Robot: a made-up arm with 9 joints. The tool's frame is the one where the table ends.
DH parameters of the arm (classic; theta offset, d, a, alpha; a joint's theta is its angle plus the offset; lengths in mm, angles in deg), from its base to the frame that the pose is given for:
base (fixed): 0 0 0 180
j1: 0 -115 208 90
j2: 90 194 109 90
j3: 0 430 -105 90
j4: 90 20 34 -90
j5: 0 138 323 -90
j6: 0 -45 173 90
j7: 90 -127 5 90
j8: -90 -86 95 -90
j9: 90 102 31 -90
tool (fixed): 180 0 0 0
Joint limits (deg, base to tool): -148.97..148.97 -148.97..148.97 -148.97..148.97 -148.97..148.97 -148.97..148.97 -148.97..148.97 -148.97..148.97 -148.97..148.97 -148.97..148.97
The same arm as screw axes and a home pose.
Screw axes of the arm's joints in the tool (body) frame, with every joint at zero. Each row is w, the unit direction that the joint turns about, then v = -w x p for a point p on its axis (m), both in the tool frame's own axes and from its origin. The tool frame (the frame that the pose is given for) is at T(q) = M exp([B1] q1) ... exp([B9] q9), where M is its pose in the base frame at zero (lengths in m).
B1: w 0 0 -1 v 0.236 -1.051 0
B2: w 0 1 0 v -0.088 0 -0.843
B3: w 1 0 0 v 0 -0.021 0.042
B4: w 0 -1 0 v 0.084 0 0.413
B5: w 0 0 1 v -0.062 0.379 0
B6: w 0 1 0 v -0.222 0 -0.056
B7: w 0 0 1 v -0.107 -0.117 0
B8: w 1 0 0 v 0 0.095 0.102
B9: w 0 1 0 v 0 0 0.031
M: xyz 1.051 0.236 0.027 (m) quaternion w x y z 1 0 0 0
Joint limits (deg, base to tool): -148.97..148.97 -148.97..148.97 -148.97..148.97 -148.97..148.97 -148.97..148.97 -148.97..148.97 -148.97..148.97 -148.97..148.97 -148.97..148.97

